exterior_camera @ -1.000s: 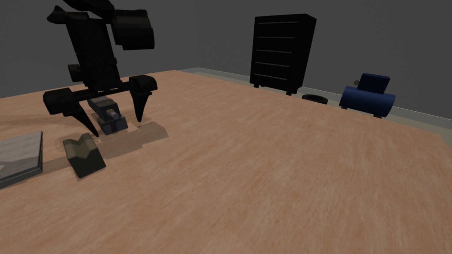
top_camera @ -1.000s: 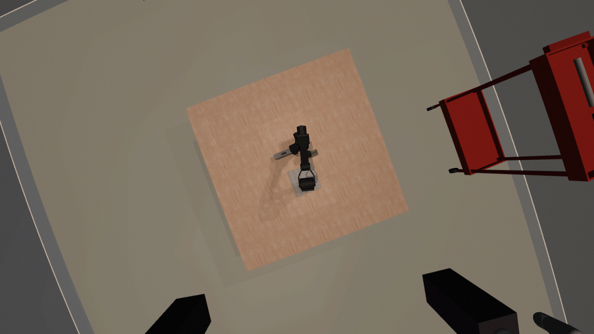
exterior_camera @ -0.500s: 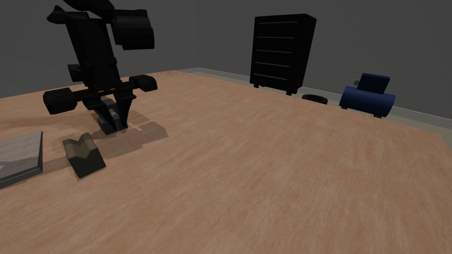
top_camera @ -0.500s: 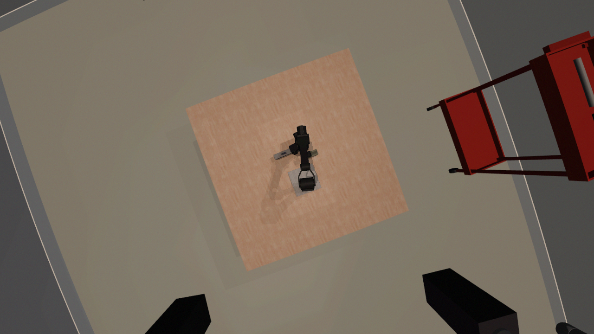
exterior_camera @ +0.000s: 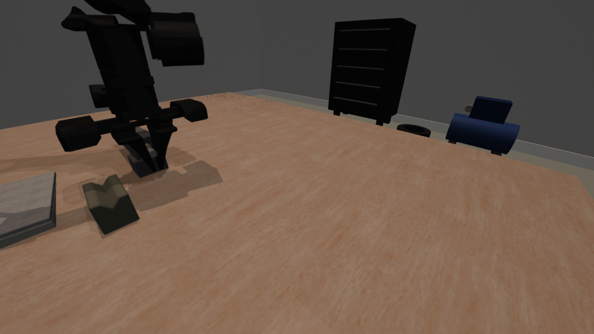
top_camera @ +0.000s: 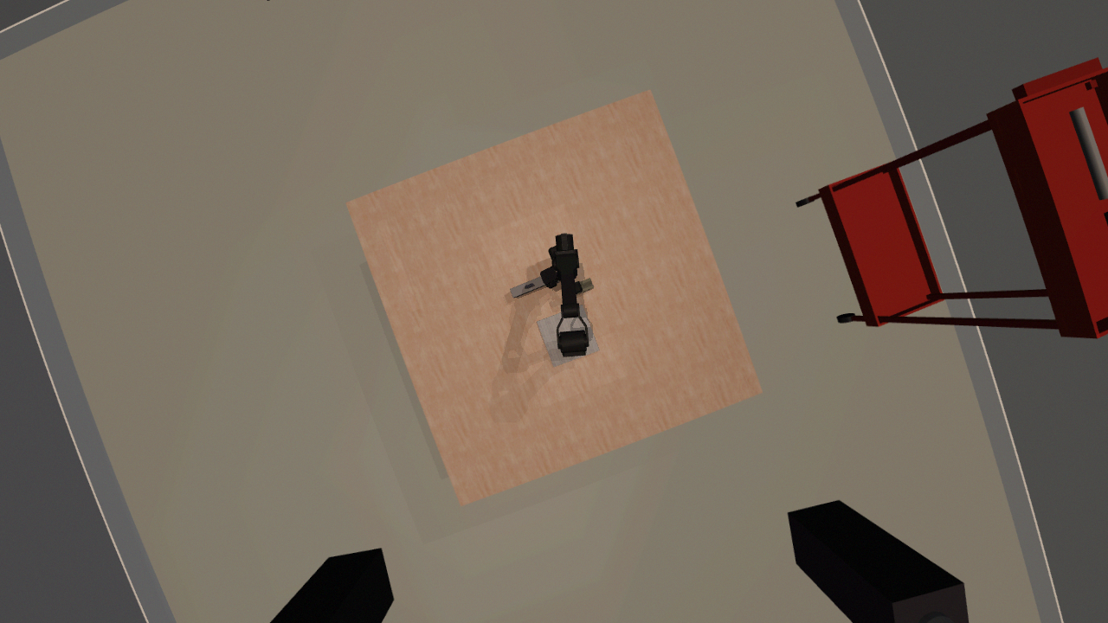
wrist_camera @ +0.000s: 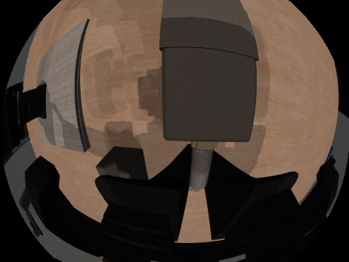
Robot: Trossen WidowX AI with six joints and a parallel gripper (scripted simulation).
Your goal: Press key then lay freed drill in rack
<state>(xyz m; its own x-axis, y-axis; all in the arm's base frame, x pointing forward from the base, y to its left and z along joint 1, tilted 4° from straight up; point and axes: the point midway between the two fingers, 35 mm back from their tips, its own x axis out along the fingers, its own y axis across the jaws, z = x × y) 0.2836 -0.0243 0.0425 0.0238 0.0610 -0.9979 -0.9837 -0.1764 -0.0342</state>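
The drill is 5 cm to the left of my gripper tip, 3 cm above it and 1 cm behind it. Also, from my gripper tip: rack (7 cm behind, 6 cm to the right); then dark key (14 cm to the left, 3 cm behind, 3 cm above); then dark grey holder block (12 cm to the left, 2 cm behind, 2 cm above).
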